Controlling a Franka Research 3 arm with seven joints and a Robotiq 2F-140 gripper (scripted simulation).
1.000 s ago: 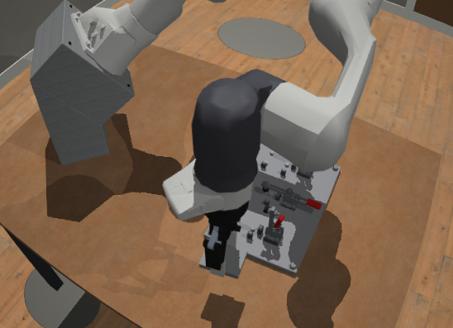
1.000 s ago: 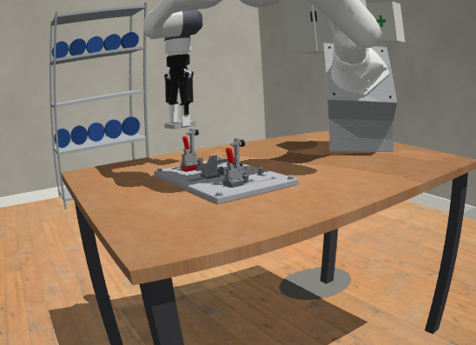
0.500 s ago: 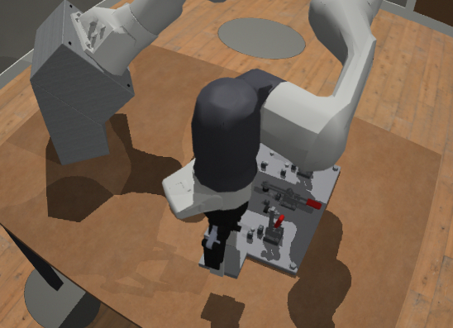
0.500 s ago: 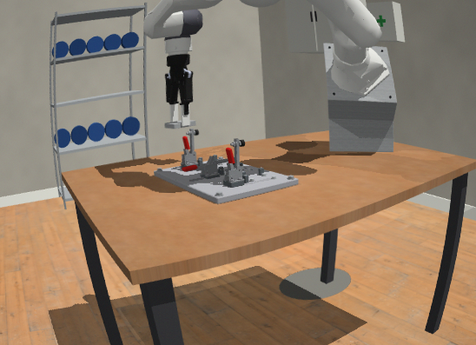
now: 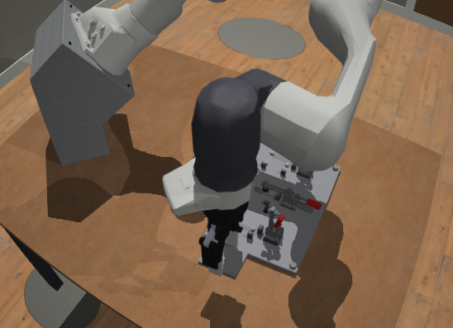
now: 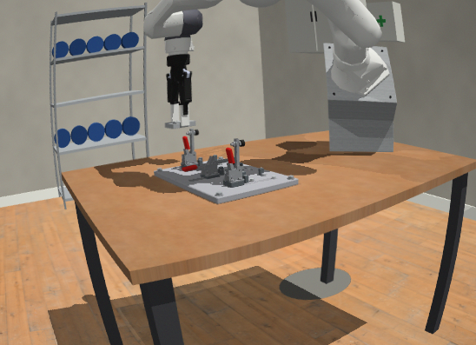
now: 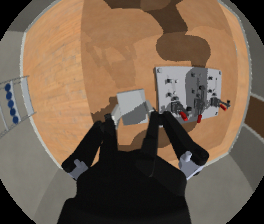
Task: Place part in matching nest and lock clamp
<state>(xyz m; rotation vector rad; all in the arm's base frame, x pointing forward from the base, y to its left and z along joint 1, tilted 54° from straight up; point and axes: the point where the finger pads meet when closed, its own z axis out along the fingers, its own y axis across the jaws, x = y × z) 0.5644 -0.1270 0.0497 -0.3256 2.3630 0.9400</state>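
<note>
The toggle clamp lies 70 mm behind my hand, 260 mm to the left of it and 110 mm below it. Also, from my hand: flat grey block 30 mm below; grey fixture plate 90 mm behind, 250 mm to the left, 140 mm below.
</note>
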